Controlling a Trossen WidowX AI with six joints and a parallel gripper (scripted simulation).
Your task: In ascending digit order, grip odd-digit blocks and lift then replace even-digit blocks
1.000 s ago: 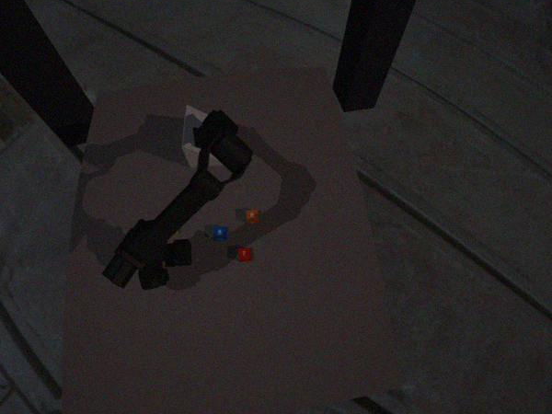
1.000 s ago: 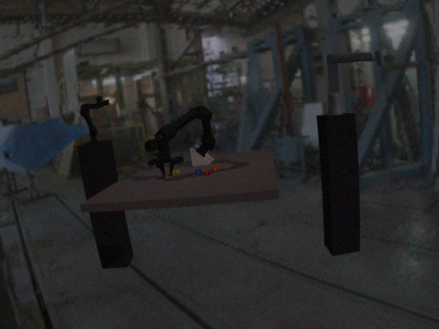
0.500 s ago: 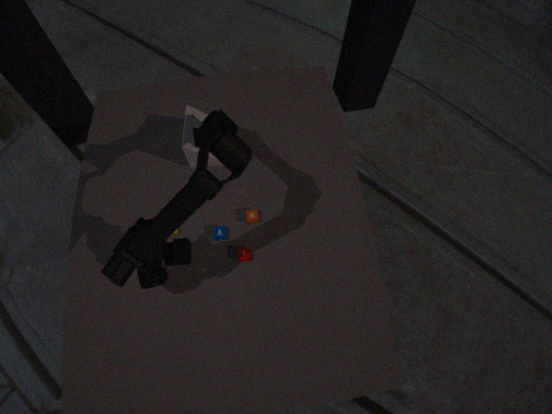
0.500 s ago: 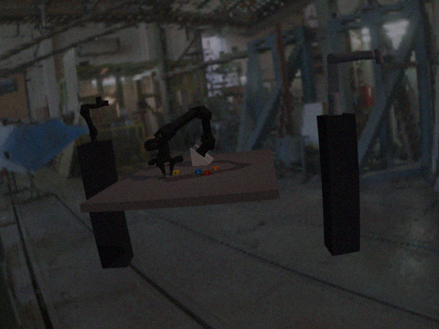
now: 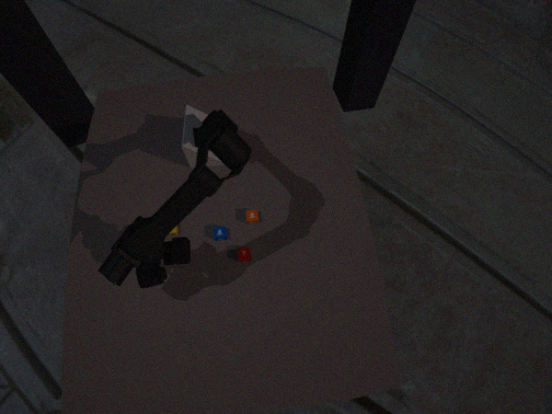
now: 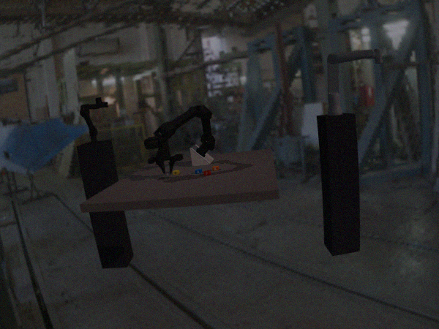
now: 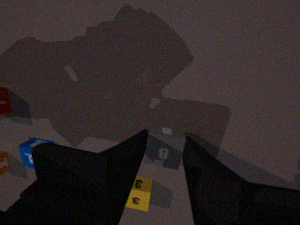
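My gripper tip is now 70 mm past the orange block, 260 mm to the right of it and 10 mm above it. The rest, counted from my gripper tip: blue block (50 mm behind, 160 mm to the left, 10 mm below); grey block (10 mm behind); yellow block (90 mm behind, 30 mm to the left, 10 mm below).
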